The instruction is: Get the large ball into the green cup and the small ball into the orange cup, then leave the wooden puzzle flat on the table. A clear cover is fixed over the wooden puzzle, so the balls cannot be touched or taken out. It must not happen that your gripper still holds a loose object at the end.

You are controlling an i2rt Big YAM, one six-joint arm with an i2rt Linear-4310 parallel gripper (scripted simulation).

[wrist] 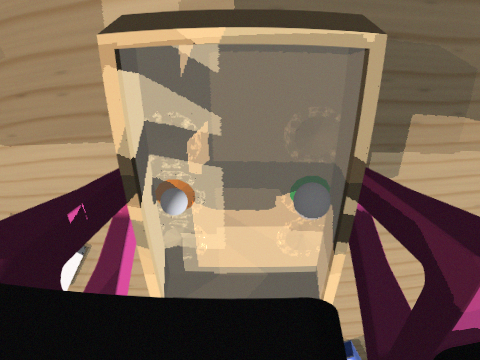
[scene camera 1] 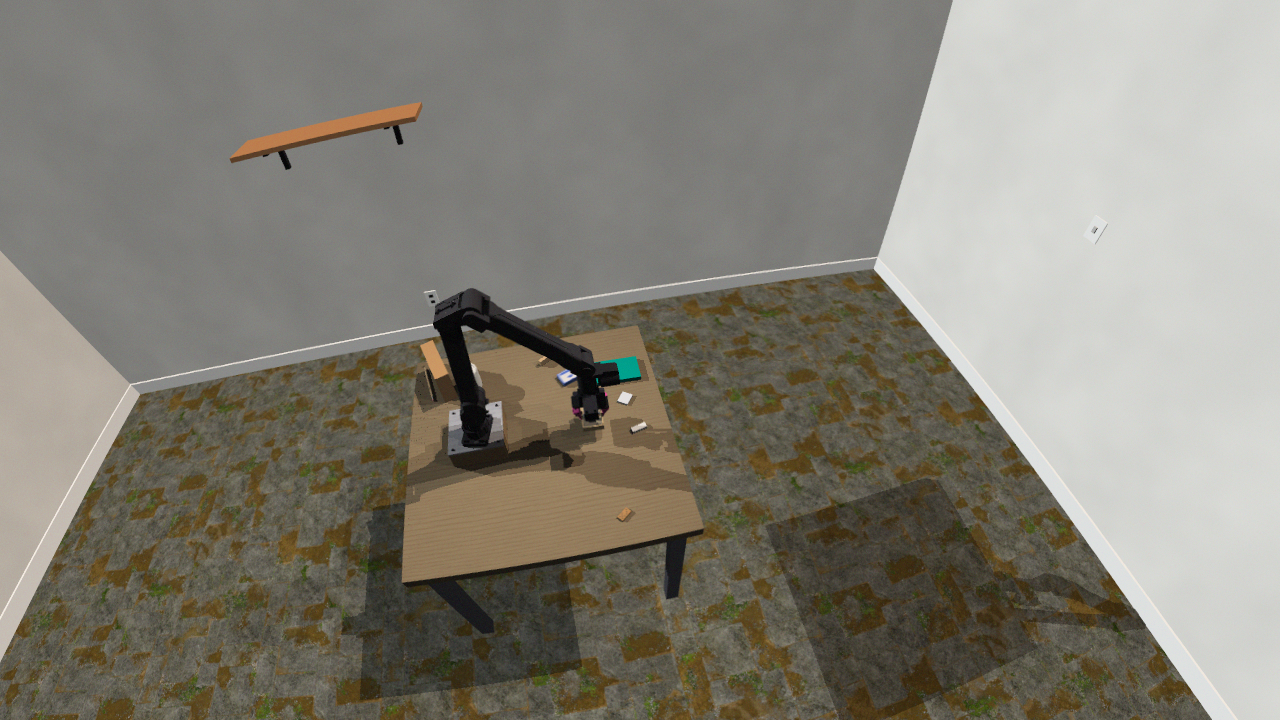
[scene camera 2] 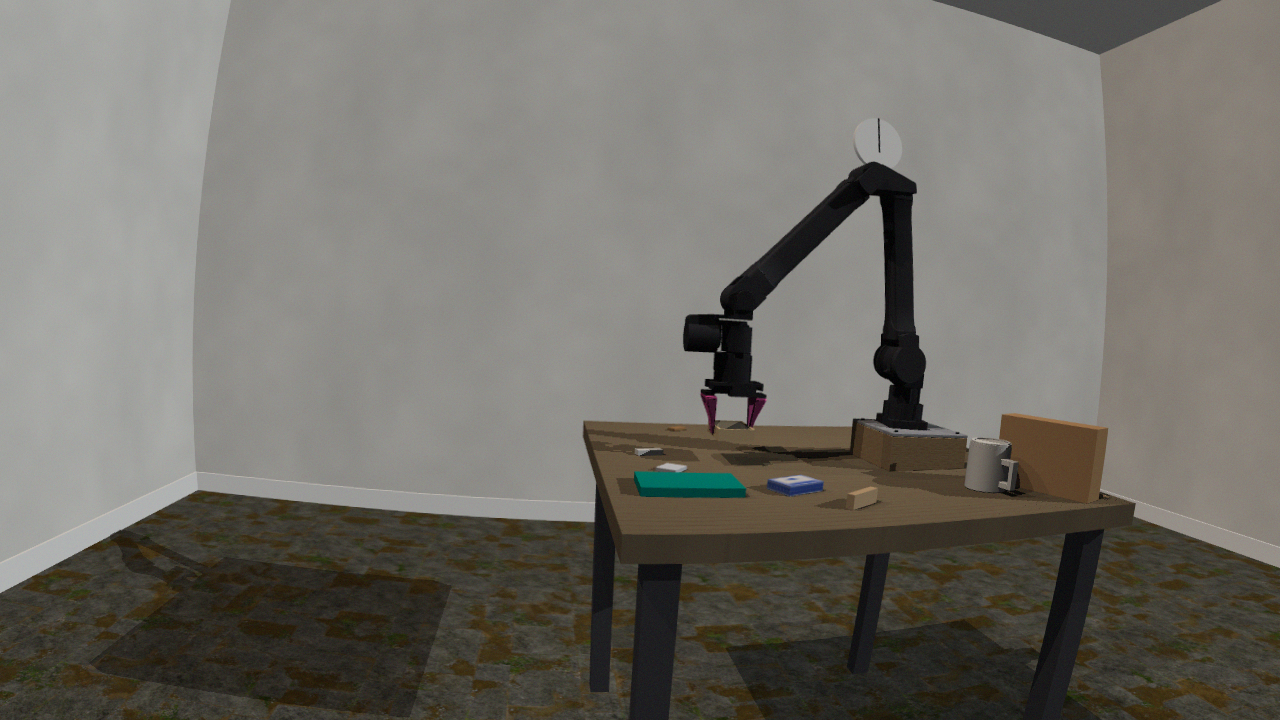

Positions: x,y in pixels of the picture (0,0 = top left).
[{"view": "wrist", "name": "my gripper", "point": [242,178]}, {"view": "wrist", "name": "wooden puzzle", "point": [242,140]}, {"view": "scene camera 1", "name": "brown box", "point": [440,374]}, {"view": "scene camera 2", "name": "my gripper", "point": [730,433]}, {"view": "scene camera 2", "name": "wooden puzzle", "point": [730,430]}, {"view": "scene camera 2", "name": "white mug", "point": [988,465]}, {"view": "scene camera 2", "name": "teal flat block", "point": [649,484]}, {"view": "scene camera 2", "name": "brown box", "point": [1064,459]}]
